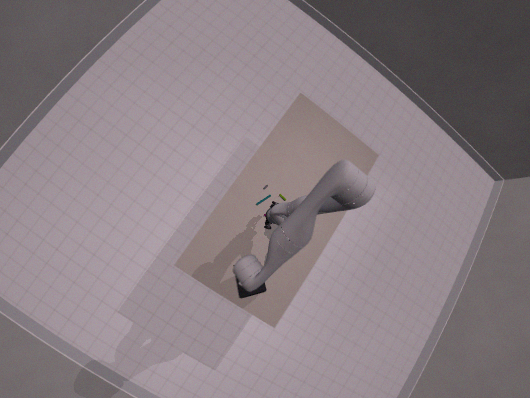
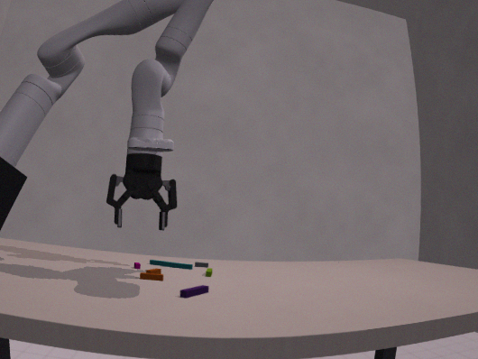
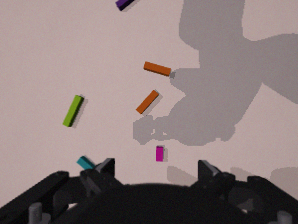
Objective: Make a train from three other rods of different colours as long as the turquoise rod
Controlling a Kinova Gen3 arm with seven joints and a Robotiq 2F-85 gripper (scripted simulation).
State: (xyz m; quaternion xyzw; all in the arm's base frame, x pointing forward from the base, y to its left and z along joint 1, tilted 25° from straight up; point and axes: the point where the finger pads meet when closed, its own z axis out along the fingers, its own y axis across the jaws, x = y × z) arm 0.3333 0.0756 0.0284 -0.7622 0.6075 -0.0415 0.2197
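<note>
Right now the magenta rod is 80 mm below my hand. From my hand the other things lie so: grey rod: 130 mm ahead, 100 mm to the left, 80 mm below; then lime rod: 140 mm ahead, 20 mm to the right, 80 mm below; then turquoise rod: 60 mm ahead, 60 mm to the left, 80 mm below.
</note>
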